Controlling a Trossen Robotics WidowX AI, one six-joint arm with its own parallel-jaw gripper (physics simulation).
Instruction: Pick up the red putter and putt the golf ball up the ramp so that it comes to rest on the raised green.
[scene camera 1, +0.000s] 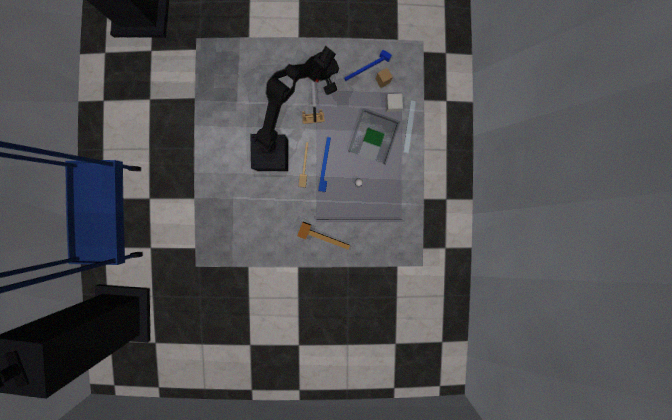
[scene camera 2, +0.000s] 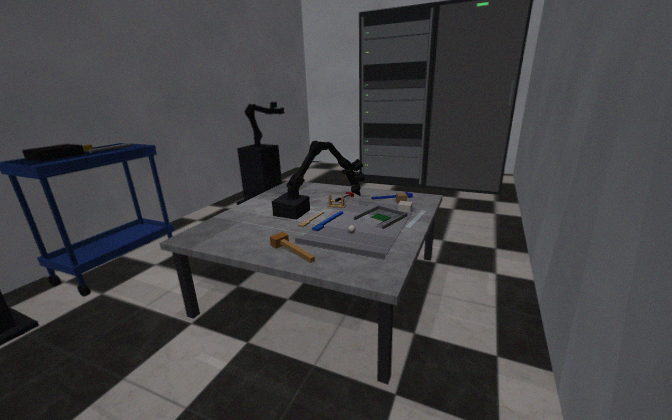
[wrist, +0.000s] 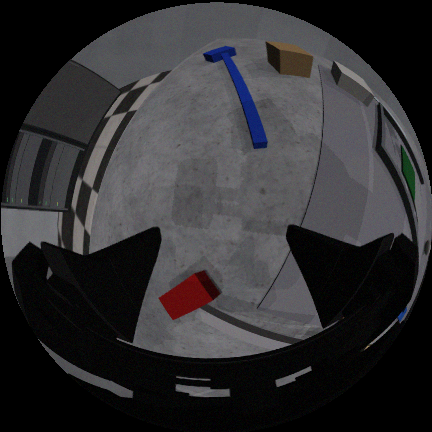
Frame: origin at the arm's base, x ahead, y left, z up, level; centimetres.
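Seen in the pictures: gripper, fingertip midpoint: (scene camera 2: 359, 191) (wrist: 225, 232); arm's base, origin of the base link: (scene camera 1: 268, 146) (scene camera 2: 293, 197).
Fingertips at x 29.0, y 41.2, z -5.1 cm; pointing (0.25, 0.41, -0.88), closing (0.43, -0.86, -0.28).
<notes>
Offsets run from my fingertips to a thing's top centre.
The red putter's head {dx -8.4, dy +1.0, dz -1.7 cm} (scene camera 1: 317, 80) (scene camera 2: 349, 194) (wrist: 187, 297) lies at the far side of the table, partly under the arm in the overhead view. Its pale shaft runs to a dark grip on a small wooden stand (scene camera 1: 320, 118) (scene camera 2: 337, 205). My gripper (scene camera 1: 330, 88) (scene camera 2: 356, 193) (wrist: 225, 232) is open and empty, pointing down beside the head; in the wrist view the head is nearer the left finger. The white golf ball {dx +19.1, dy -56.2, dz -0.2 cm} (scene camera 1: 358, 183) (scene camera 2: 351, 229) sits on the grey platform {dx +20.7, dy -77.4, dz -1.9 cm} (scene camera 1: 345, 205) (scene camera 2: 345, 244). The green {dx +26.5, dy -30.6, dz -3.8 cm} (scene camera 1: 374, 137) (scene camera 2: 380, 217) (wrist: 408, 172) lies inside three grey walls, open toward the ball's side.
A blue mallet {dx +20.8, dy +9.6, dz -2.2 cm} (scene camera 1: 366, 67) (wrist: 243, 95), a brown block {dx +30.1, dy +2.0, dz +1.3 cm} (scene camera 1: 384, 78) (wrist: 292, 61) and a white block {dx +36.4, dy -11.4, dz +0.1 cm} (scene camera 1: 395, 101) (scene camera 2: 405, 205) lie beyond the gripper. A blue putter {dx +0.7, dy -47.3, dz -3.0 cm} (scene camera 1: 325, 162), a thin wooden stick {dx -11.3, dy -47.8, dz -3.7 cm} (scene camera 1: 305, 162), a wooden mallet {dx +1.8, dy -87.9, dz +0.5 cm} (scene camera 1: 327, 239) and a pale strip {dx +46.7, dy -23.1, dz -4.4 cm} (scene camera 1: 410, 127) lie around the platform.
</notes>
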